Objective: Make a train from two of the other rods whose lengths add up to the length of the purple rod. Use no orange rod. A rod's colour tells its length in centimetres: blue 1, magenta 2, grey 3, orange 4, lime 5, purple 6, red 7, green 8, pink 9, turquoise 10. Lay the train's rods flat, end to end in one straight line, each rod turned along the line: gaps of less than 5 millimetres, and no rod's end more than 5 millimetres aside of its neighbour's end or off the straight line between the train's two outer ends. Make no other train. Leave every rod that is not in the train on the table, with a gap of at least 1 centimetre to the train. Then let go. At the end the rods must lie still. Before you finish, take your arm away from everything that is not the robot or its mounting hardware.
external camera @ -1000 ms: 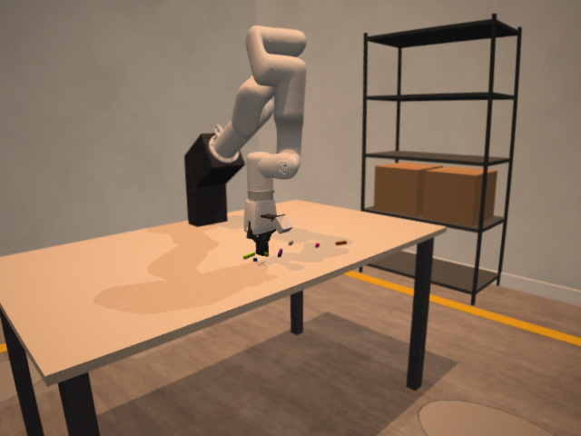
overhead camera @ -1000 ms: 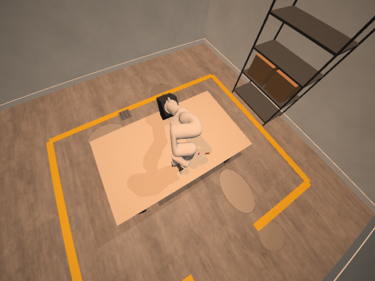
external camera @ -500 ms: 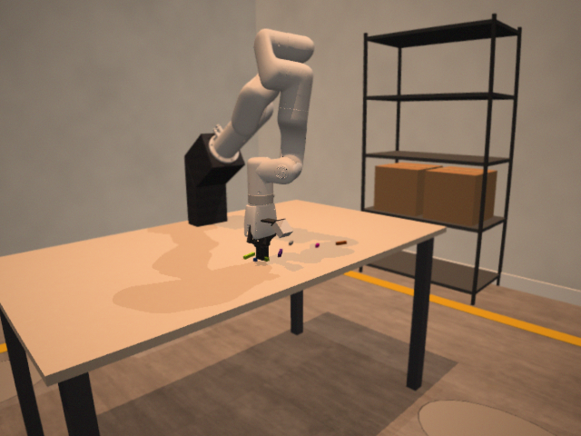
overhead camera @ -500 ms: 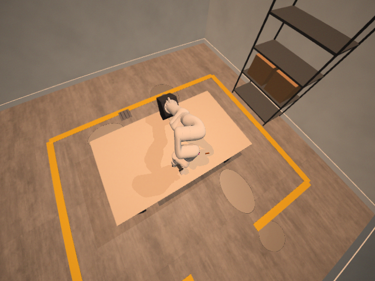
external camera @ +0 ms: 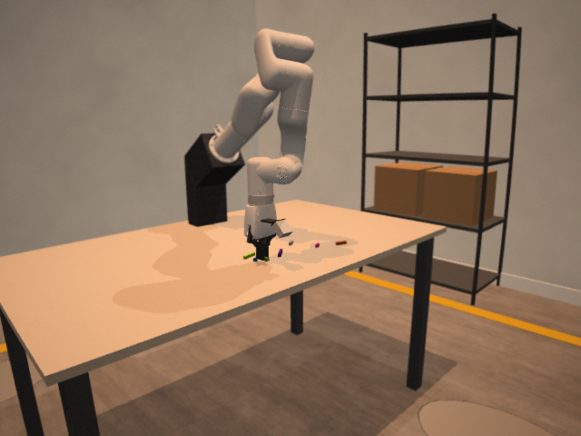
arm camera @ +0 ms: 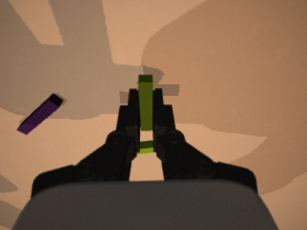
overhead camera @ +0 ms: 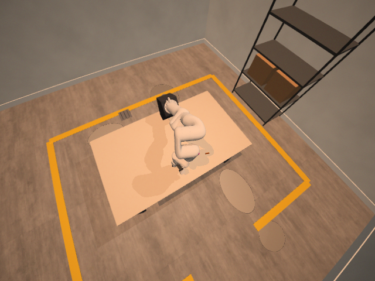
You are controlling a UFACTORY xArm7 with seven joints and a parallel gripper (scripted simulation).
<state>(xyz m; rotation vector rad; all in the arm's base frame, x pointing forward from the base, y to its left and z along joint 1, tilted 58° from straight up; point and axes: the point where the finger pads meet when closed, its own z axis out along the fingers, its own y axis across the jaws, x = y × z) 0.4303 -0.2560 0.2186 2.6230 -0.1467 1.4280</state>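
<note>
Right now the small blue rod is 3 cm below my hand, 3 cm behind it and 1 cm to the left of it. The rest, counted from my hand: purple rod 10 cm to the left, 3 cm below, 1 cm ahead; then grey rod 22 cm to the left, 3 cm below, 1 cm behind; then magenta rod 23 cm to the left, 9 cm ahead, 3 cm below.
</note>
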